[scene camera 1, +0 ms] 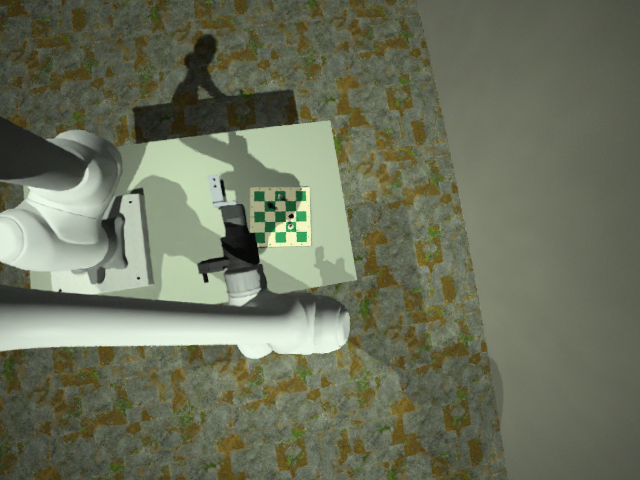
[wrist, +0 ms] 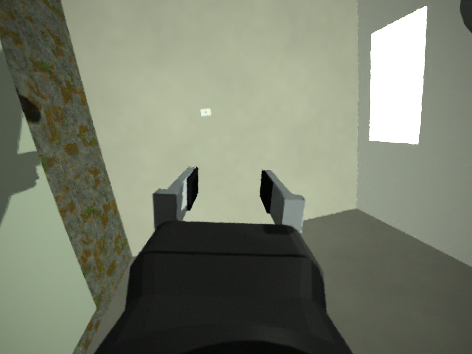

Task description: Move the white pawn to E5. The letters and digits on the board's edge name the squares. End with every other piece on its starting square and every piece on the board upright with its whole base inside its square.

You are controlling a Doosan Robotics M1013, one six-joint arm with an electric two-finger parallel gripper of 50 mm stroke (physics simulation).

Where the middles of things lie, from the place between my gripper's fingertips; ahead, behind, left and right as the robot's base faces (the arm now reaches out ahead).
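Scene:
Chessboard (scene camera 1: 270,225): 34 cm below my hand, 11 cm ahead of it and 4 cm to the right of it.

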